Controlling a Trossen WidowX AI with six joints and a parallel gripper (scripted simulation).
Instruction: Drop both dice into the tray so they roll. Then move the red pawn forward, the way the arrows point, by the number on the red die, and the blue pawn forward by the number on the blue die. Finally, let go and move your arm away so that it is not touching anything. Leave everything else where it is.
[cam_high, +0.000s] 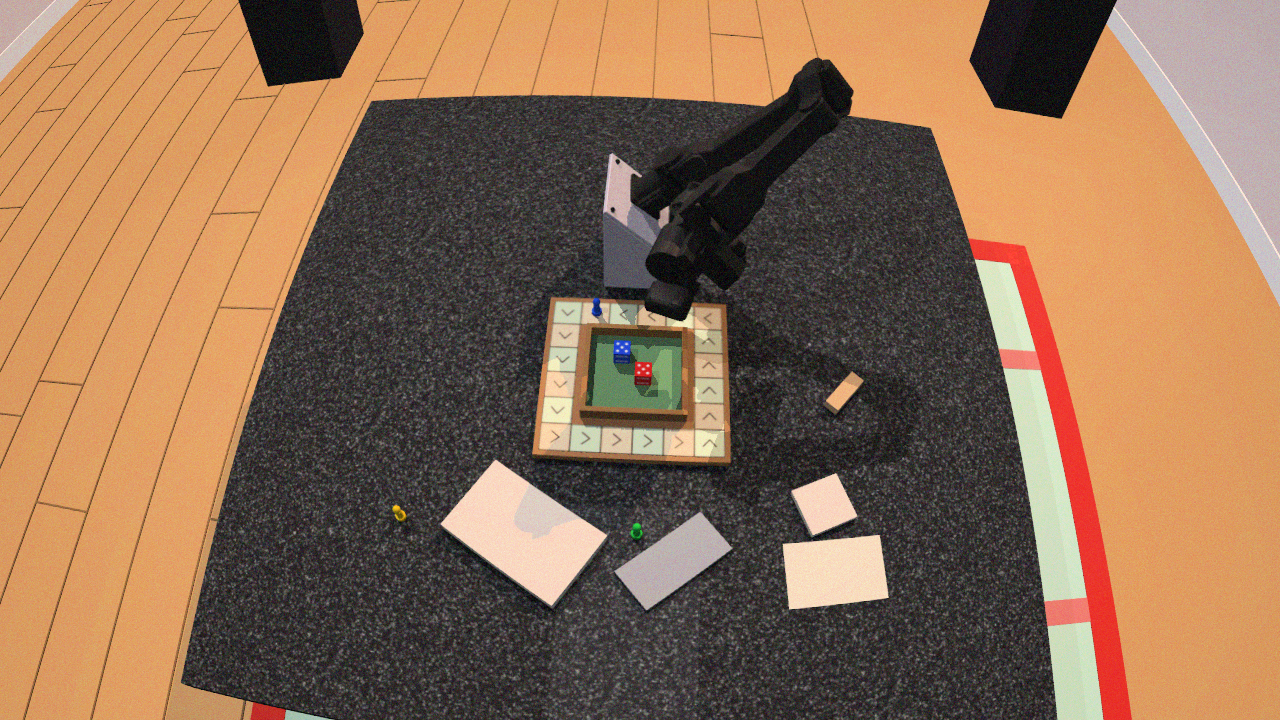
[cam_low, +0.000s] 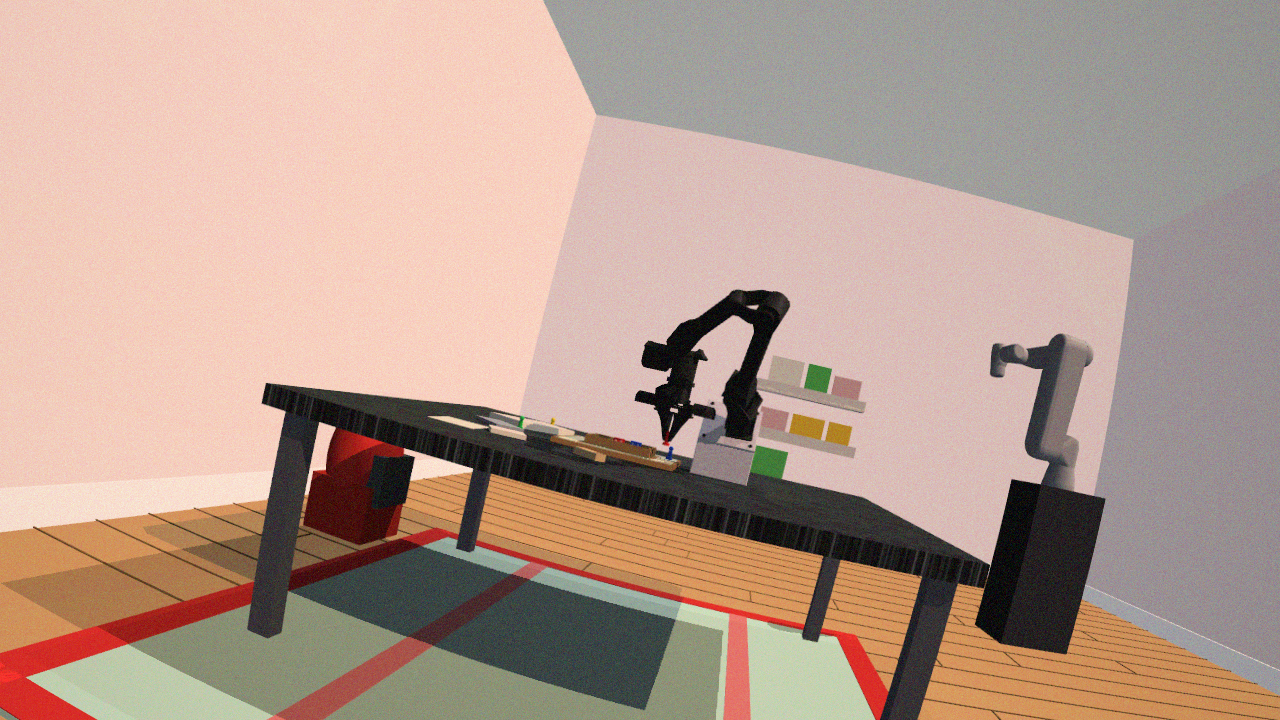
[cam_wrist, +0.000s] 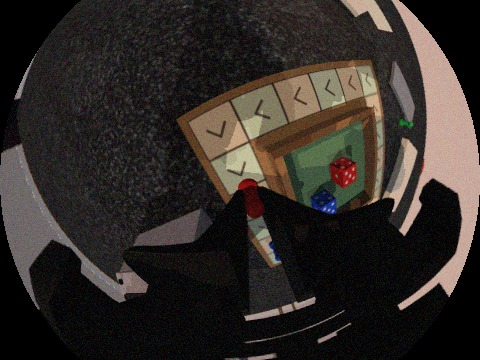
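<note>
The blue pawn is 130 mm to the right of my gripper tip, 30 mm below it and 10 mm behind it. From my gripper tip the other things lie so: small wooden block 260 mm to the left, 130 mm ahead, 50 mm below; then red pawn 10 mm above; then green pawn 360 mm ahead, 70 mm to the right, 50 mm below.
</note>
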